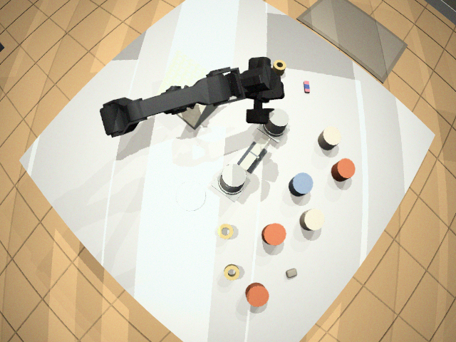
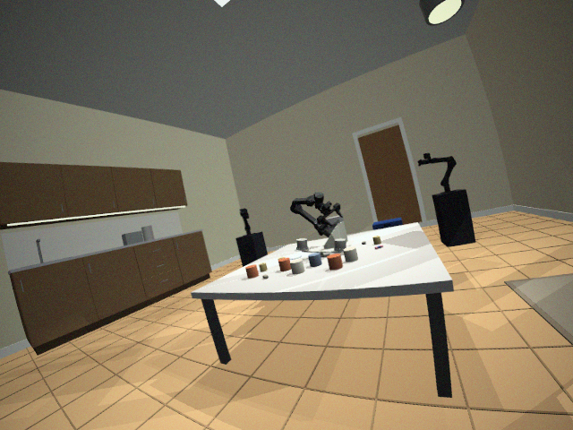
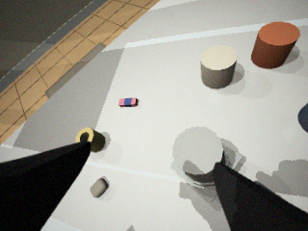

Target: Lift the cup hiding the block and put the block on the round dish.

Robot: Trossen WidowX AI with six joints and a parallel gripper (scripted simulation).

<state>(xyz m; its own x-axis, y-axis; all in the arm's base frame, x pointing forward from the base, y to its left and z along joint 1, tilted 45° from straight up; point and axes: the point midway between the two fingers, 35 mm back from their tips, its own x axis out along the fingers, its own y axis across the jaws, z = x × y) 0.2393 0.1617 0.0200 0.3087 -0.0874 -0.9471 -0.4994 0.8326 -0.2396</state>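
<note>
My gripper tip is 160 mm above the small green block, 40 mm short of it and 10 mm to the left of it. From my gripper tip the other things lie so: blue cup 250 mm ahead, 170 mm below, 120 mm to the right; then pink-blue eraser 230 mm to the left, 200 mm below, 50 mm ahead; then small balance 170 mm below, 140 mm to the right, 50 mm ahead.
</note>
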